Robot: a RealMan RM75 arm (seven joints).
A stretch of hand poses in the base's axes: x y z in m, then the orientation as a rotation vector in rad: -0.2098, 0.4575, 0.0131, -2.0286, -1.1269, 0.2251; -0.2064, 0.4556, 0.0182, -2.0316, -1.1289, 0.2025; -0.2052, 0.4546, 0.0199, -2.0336, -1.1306, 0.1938; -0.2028, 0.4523, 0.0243, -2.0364, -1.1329, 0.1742; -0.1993, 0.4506, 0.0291, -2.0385, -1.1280, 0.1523; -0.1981, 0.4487, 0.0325, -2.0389, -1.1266, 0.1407; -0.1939, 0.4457, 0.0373, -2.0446, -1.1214, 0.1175; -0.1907, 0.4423, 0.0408, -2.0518, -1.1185, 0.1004; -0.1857, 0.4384, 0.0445, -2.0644, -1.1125, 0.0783; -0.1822, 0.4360, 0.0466, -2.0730, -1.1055, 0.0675; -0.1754, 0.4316, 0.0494, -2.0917, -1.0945, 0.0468; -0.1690, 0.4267, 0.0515, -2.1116, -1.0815, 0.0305
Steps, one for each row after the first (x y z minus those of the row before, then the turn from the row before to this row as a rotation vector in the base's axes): 0.0034, -0.0019, 0.0051, 0.0062, -0.0156, -0.0067; 0.0012, -0.0010, 0.0017, 0.0014, -0.0067, -0.0022; 0.0024, -0.0023, 0.0044, 0.0049, -0.0139, -0.0055; 0.0035, -0.0017, 0.0048, 0.0080, -0.0117, -0.0107; 0.0012, -0.0019, 0.0034, 0.0045, -0.0066, -0.0047; 0.0042, -0.0030, 0.0048, 0.0054, -0.0137, -0.0124; 0.0032, -0.0034, 0.0035, 0.0011, -0.0116, -0.0095; 0.0050, -0.0039, 0.0037, -0.0009, -0.0150, -0.0147; 0.0035, -0.0024, 0.0021, -0.0015, -0.0063, -0.0106; 0.0068, -0.0044, 0.0028, -0.0055, -0.0138, -0.0194; 0.0064, -0.0049, 0.0021, -0.0078, -0.0106, -0.0197
